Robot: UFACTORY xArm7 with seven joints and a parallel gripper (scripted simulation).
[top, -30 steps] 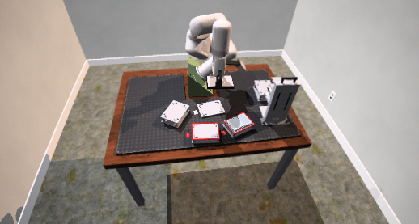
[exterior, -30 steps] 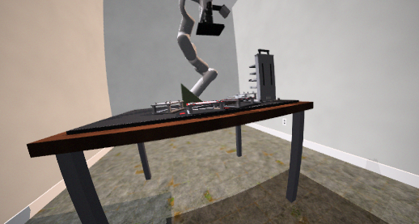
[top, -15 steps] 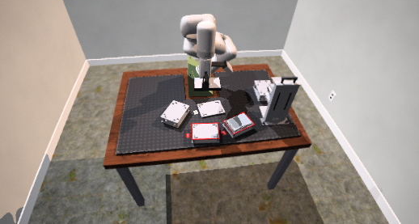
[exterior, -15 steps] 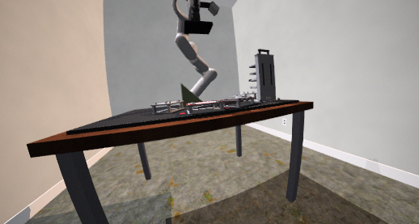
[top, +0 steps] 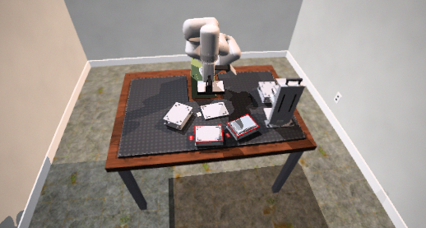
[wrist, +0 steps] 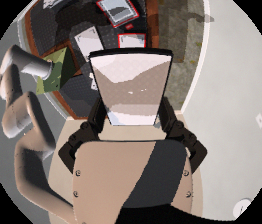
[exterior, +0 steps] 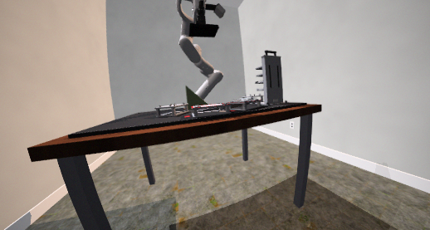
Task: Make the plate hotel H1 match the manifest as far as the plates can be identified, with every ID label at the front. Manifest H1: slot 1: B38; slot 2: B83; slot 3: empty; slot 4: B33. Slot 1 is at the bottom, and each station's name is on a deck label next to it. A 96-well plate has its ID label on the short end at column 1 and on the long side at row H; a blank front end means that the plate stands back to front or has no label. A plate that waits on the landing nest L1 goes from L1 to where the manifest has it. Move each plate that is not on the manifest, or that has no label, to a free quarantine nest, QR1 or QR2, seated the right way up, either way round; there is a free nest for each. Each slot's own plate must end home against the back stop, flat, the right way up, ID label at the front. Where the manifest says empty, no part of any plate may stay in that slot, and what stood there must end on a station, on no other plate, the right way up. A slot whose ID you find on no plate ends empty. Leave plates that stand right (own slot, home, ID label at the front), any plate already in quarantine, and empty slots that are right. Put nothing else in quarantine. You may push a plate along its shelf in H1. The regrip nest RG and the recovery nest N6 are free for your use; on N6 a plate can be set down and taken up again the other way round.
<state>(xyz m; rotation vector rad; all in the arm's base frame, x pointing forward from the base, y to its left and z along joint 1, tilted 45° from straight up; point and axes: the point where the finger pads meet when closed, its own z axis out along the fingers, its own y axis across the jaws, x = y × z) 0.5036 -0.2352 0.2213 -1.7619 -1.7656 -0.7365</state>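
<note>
My gripper is now 1 cm past the QR1 deck label, 13 cm to the right of it and 40 cm above it. Also, from my hand: H1 deck label: 24 cm behind, 57 cm to the left, 40 cm below; plate: 1 cm to the left, 1 cm below.
</note>
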